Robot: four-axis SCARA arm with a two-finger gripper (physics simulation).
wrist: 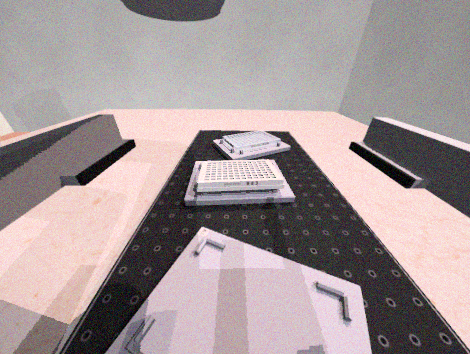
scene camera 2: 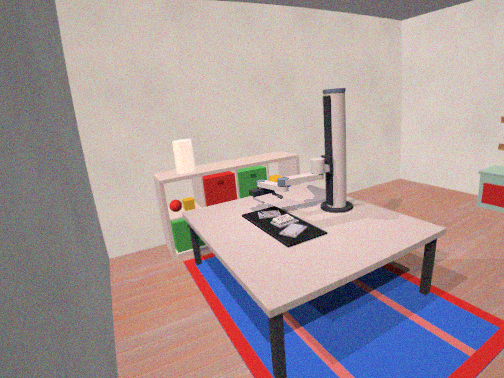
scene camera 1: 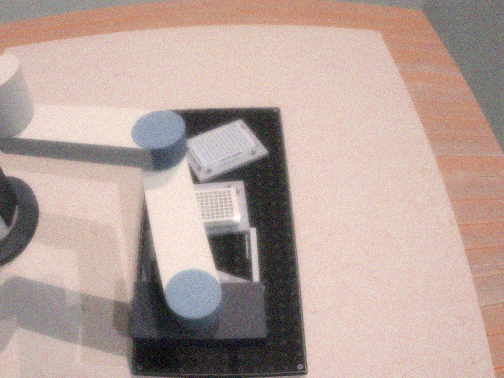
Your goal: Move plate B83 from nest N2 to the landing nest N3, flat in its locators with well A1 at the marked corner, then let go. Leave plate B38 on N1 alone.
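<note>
Plate B83 (scene camera 1: 217, 205) (scene camera 2: 284, 220) (wrist: 241, 172), white with a grid of wells, sits on grey nest N2 (scene camera 1: 244, 202) (wrist: 240, 201) in the middle of the row. Plate B38 (scene camera 1: 222, 144) (wrist: 252, 139) sits on the turned nest N1 (scene camera 1: 204, 175) (wrist: 284, 149) at the far end in the wrist view. Landing nest N3 (scene camera 2: 269, 214) (wrist: 260, 295) bears no plate; it is turned at an angle, with angled corner locators and a small mark at its far left corner. My gripper (scene camera 1: 201, 256) (scene camera 2: 268, 198) (wrist: 243, 131) is open and empty, raised above the board near N3. The arm hides most of N3 in scene camera 1.
The nests stand on a black perforated board (scene camera 1: 270, 345) (scene camera 2: 305, 237) (wrist: 320, 215) on a pale table (scene camera 1: 360, 200) (scene camera 2: 350, 255). The arm's column (scene camera 2: 339, 150) rises beside the board. A shelf unit (scene camera 2: 161, 205) stands behind the table.
</note>
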